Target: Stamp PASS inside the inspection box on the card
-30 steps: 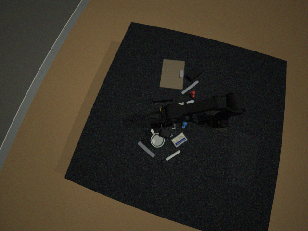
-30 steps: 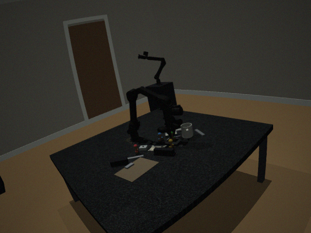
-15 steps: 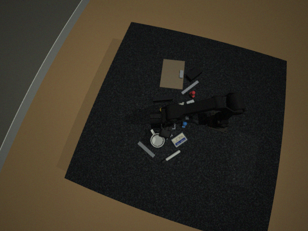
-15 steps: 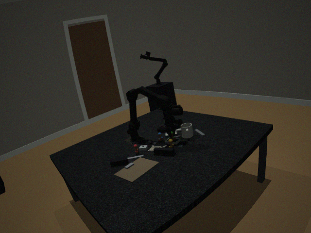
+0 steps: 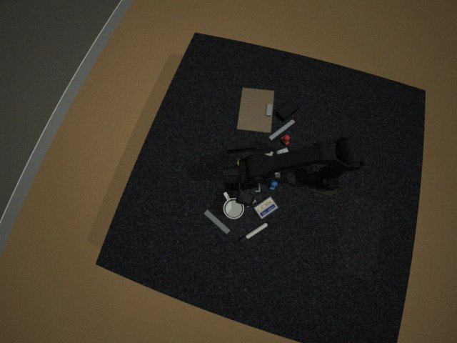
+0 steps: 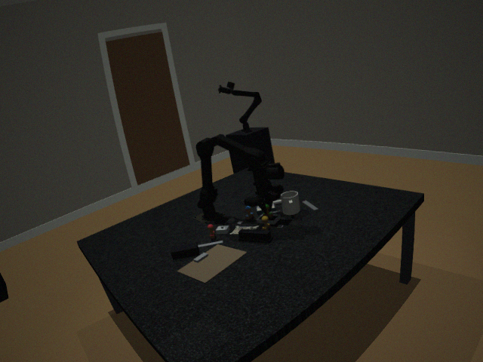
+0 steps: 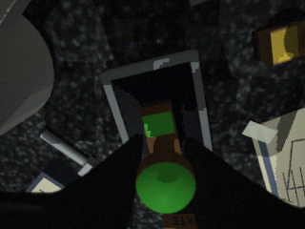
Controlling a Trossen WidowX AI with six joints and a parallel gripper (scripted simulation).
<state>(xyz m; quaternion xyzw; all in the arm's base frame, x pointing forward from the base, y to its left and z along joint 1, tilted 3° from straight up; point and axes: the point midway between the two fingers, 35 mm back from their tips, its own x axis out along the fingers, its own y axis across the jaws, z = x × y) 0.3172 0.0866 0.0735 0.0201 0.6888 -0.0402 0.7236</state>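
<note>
My gripper tip is now 4 cm above the ink pad. Round my gripper tip: yellow-knob stamp 8 cm to the right, 5 cm ahead, 2 cm below; then blue-knob stamp 10 cm behind, 2 cm to the right, 2 cm below; then PASS stamp 1 cm below.
</note>
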